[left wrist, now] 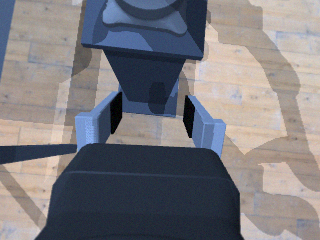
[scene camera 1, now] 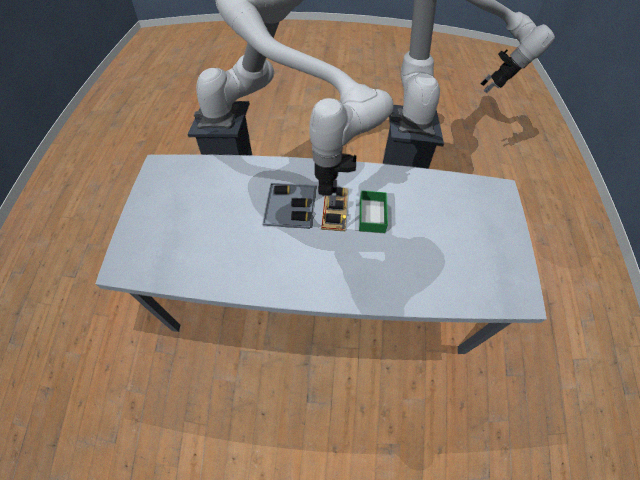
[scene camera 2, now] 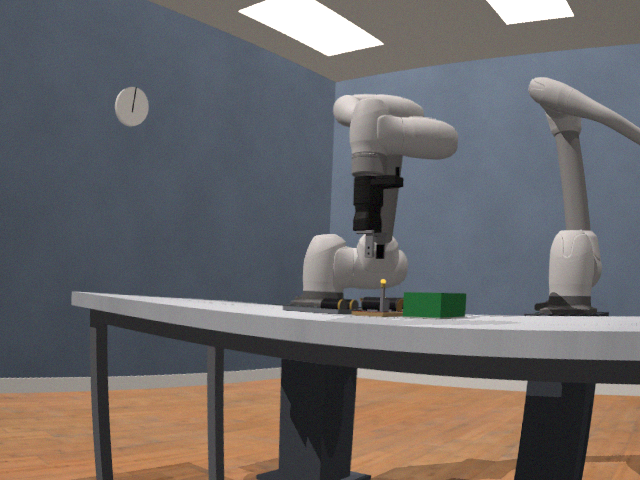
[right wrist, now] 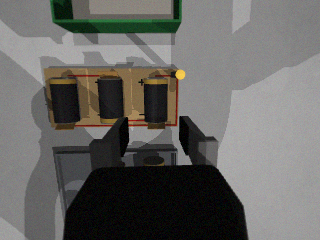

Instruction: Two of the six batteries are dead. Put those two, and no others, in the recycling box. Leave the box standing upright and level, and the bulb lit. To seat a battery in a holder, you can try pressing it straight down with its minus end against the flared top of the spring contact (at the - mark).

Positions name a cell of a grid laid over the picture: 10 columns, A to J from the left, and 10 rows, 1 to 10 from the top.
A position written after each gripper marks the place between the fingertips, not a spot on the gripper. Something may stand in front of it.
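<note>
Left gripper (left wrist: E5). Right gripper (scene camera 2: F6), also in the right wrist view (right wrist: E6). Grey tray (scene camera 1: E5), also in the right wrist view (right wrist: C7); out of frame in the left wrist view. Green recycling box (scene camera 2: G7); out of frame in the left wrist view.
</note>
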